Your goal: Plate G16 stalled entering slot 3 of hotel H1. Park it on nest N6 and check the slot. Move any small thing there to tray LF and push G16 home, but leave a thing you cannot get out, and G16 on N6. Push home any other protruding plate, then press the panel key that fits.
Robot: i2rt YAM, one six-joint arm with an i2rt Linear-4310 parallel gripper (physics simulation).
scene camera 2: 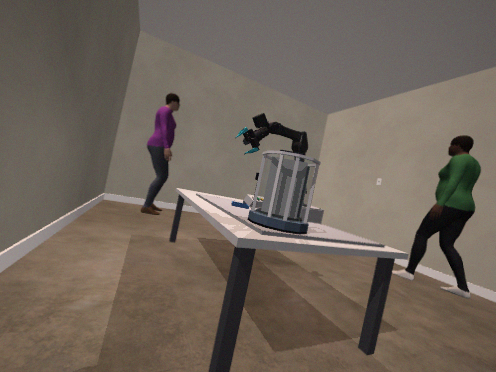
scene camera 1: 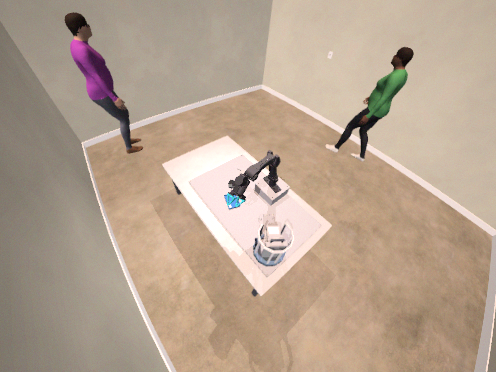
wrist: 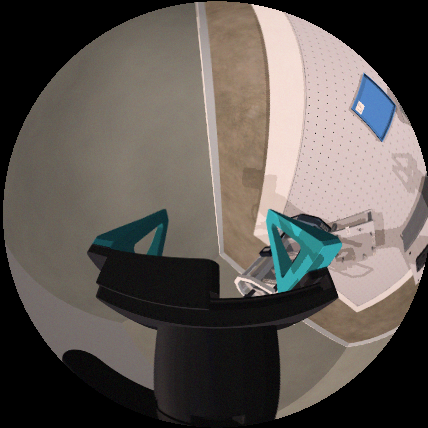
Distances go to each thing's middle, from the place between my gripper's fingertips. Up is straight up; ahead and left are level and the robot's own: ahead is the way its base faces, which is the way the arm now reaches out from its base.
Scene:
Right now my hand is 31 cm to the right of the round plate rack (scene camera 2: 285, 184), 19 cm above it and 15 cm past it. Also, from my hand: blue pad (wrist: 373, 113) 34 cm below, 24 cm to the right, 14 cm behind.

